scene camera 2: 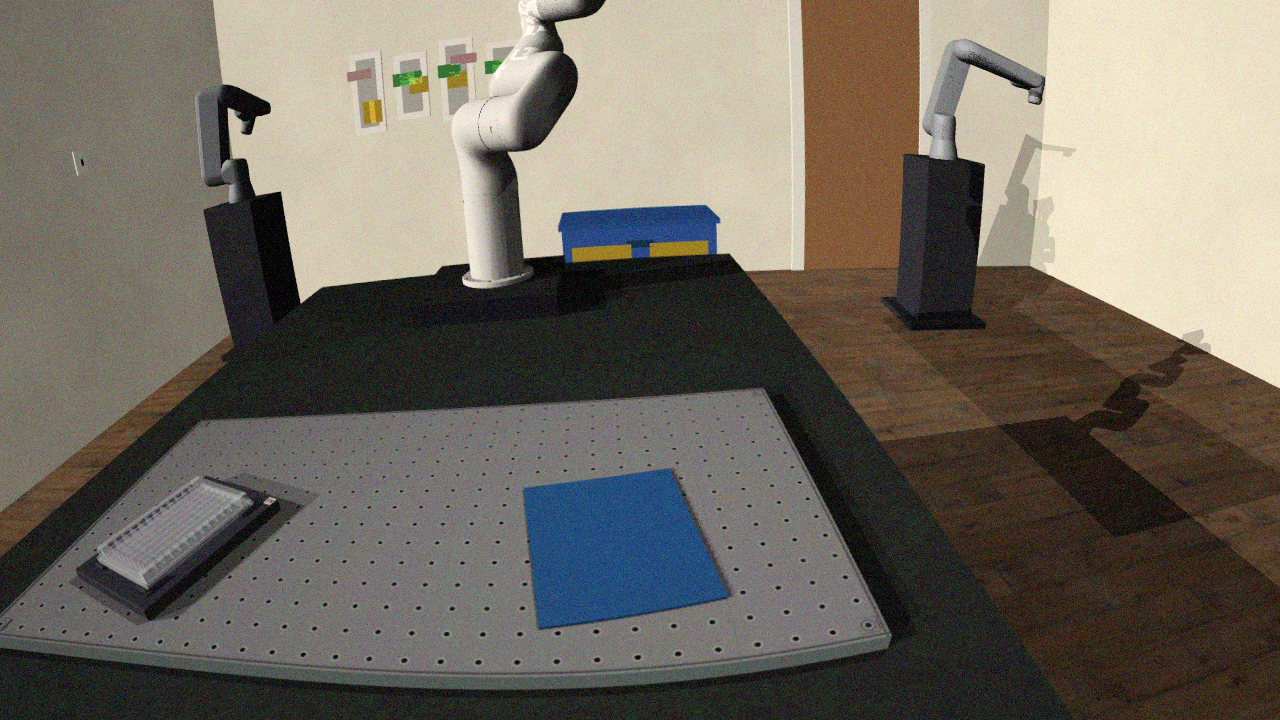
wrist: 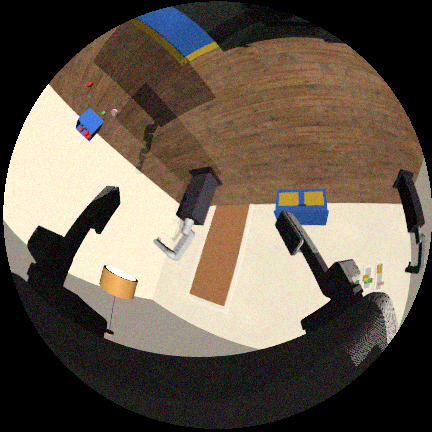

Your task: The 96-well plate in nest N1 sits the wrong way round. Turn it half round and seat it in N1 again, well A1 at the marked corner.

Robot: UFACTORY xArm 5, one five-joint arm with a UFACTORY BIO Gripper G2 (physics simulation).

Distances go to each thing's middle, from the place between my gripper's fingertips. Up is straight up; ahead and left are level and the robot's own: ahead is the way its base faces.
Labels:
My gripper is now 108 cm short of the blue sheet (scene camera 2: 608,548), 74 cm above it and 10 cm to the left of it. The rest, counted from my hand: clear 96-well plate (scene camera 2: 155,544) (111 cm ahead, 72 cm below, 49 cm to the right).

